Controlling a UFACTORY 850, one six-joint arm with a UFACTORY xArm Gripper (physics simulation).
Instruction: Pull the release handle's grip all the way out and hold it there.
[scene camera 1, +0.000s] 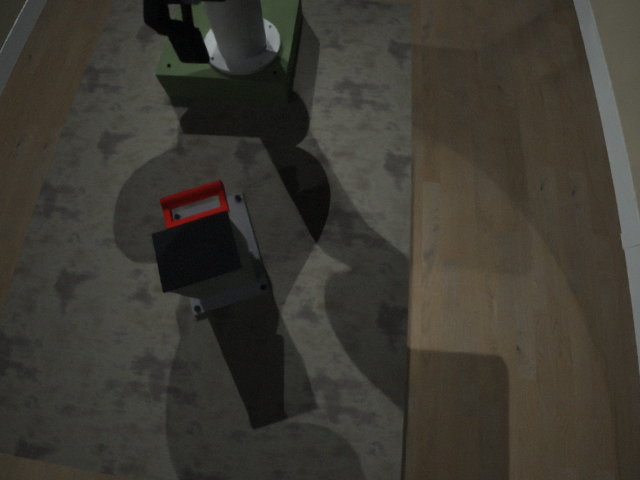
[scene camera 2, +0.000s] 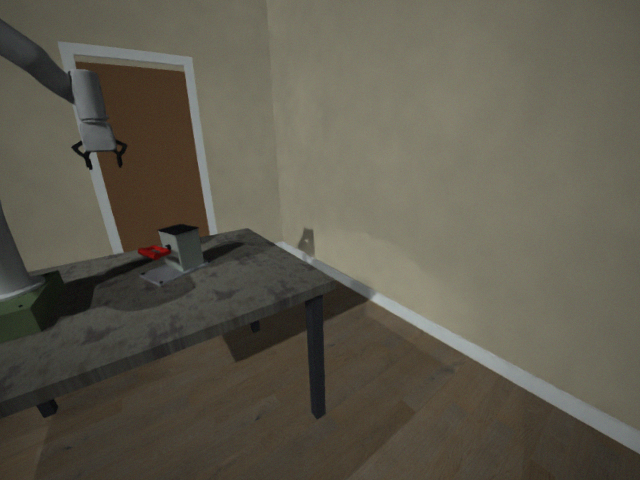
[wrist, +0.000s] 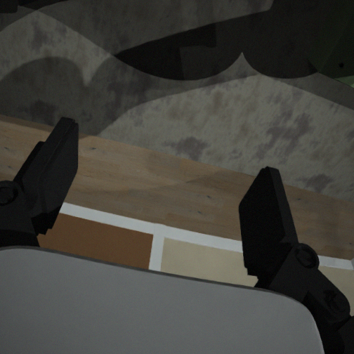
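Observation:
The release handle's red grip (scene camera 1: 192, 194) (scene camera 2: 146, 254) is a rectangular loop standing out from the side of a box-shaped housing (scene camera 1: 196, 253) (scene camera 2: 188, 250) with a black top. It faces the robot's base. The housing stands on a grey plate (scene camera 1: 230, 302) (scene camera 2: 160, 273) with dark bolts at its corners. How far out the grip stands along its travel is hard to tell. My gripper (scene camera 2: 105, 166) (wrist: 166, 165) is open and empty, pointing down high above the table, well up and to the left of the grip in scene camera 2. The red grip does not show in the wrist view.
The grey mottled table (scene camera 1: 361, 103) (scene camera 2: 232, 294) (wrist: 225, 120) carries the handle unit and the green base block (scene camera 1: 180, 82) (scene camera 2: 20, 320) under the arm. A brown door (scene camera 2: 149, 155) and beige walls stand behind. Wooden floor (scene camera 1: 465, 310) lies beside the table.

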